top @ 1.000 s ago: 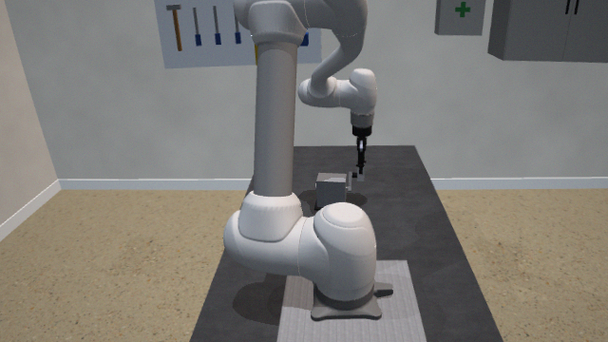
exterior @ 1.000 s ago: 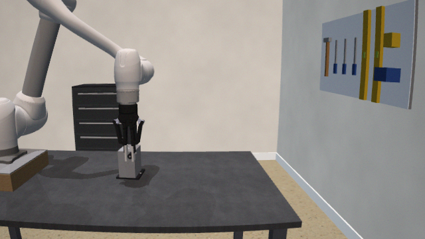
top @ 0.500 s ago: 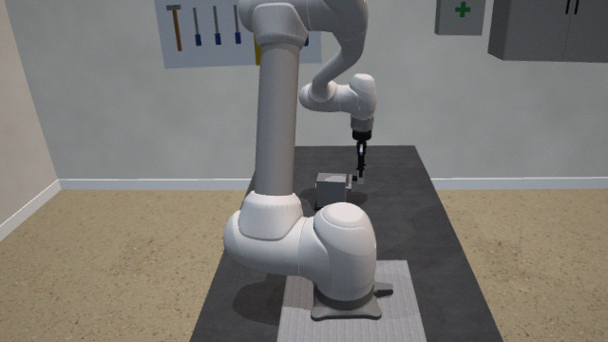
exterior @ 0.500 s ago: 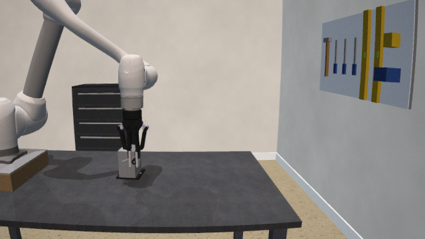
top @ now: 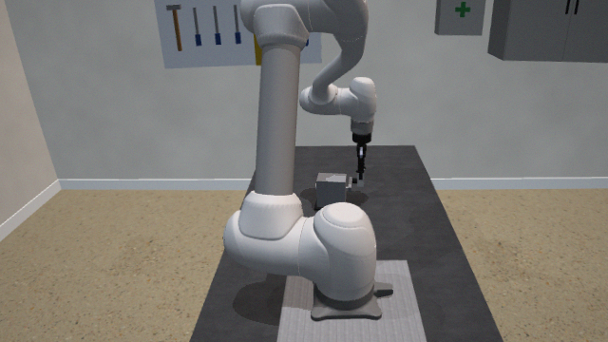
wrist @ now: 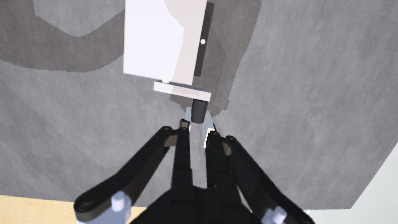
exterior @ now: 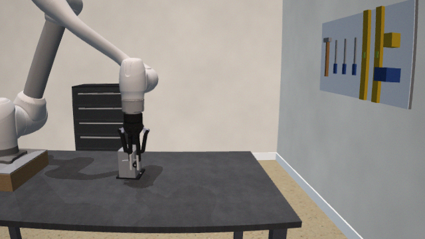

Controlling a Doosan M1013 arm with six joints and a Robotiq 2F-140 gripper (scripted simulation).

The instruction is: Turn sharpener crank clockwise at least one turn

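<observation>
My hand is 2 cm to the right of the crank knob and 2 cm above it. Round my hand: crank: 2 cm to the left, 2 cm below.
</observation>
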